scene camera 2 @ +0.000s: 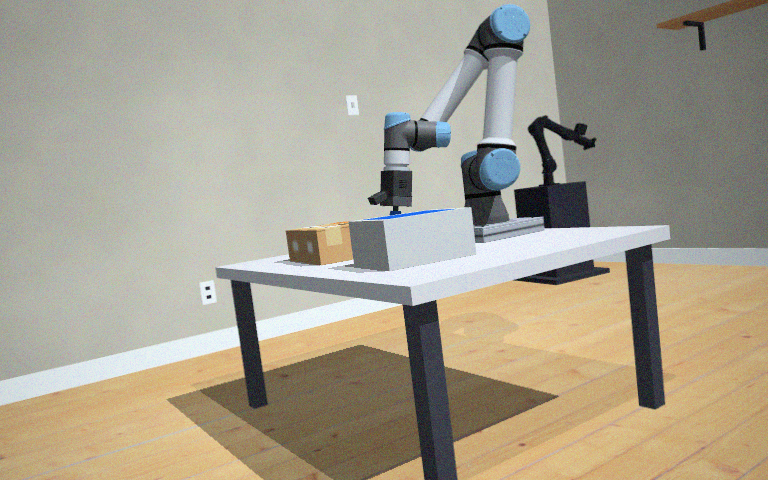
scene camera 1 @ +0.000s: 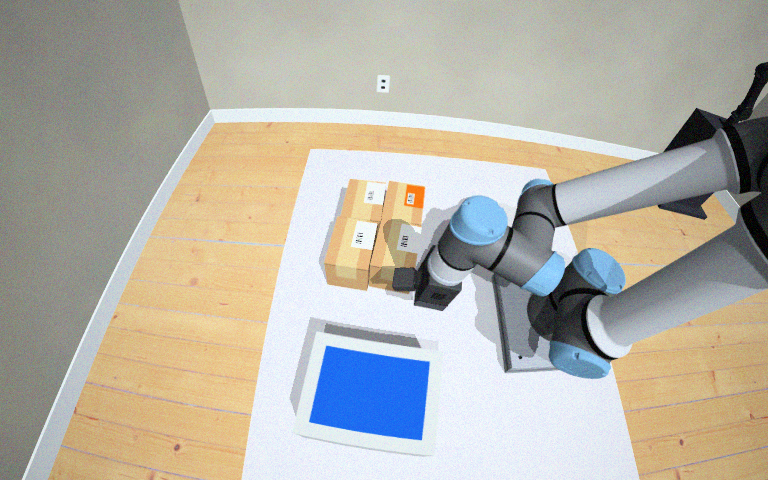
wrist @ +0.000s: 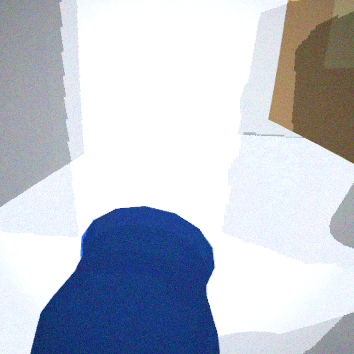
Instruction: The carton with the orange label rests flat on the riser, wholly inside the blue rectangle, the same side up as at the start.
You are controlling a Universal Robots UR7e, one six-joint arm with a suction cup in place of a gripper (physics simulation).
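Places are measured from the arm's base along level axes (x ahead, y left, z up), in centimetres.
Pixels of known places: hand at its tool point: (wrist: 145, 262); arm's base at its link origin: (scene camera 2: 485, 222) (scene camera 1: 553, 314).
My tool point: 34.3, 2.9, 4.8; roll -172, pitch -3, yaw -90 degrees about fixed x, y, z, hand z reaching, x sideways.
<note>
Ahead of a thing's pixels: the offset from my tool point to its top centre, as dx, dy, dz.
The carton with the orange label @[+7.4, -27.1, +0.9] (scene camera 1: 404, 204) stands at the back right of a close block of cartons, label side up. The white riser @[+7.7, +22.4, +2.7] (scene camera 1: 431, 399) (scene camera 2: 430, 243) stands apart, in front of them; its blue rectangle @[+7.7, +22.4, +2.7] (scene camera 1: 368, 391) (scene camera 2: 425, 213) shows no carton on it. My gripper (scene camera 2: 395, 212) (wrist: 147, 240), a blue suction cup, points down beside the right side of the front right carton @[+7.5, -12.8, +0.9] (scene camera 1: 390, 263), with nothing on it. The tool body hides the cup in the first scene view. In the second scene view its lower end is hidden behind the riser.
A back left carton @[+17.9, -25.8, +0.9] (scene camera 1: 362, 206) and a front left carton @[+18.1, -11.6, +0.9] (scene camera 1: 346, 255) (scene camera 2: 334, 243), both with white labels, adjoin the others. Part of a shaded carton (wrist: 320, 95) shows at the right of the wrist view. The arm's base plate (scene camera 1: 512, 339) (scene camera 2: 509, 229) is to the right on the table (scene camera 2: 317, 283).
</note>
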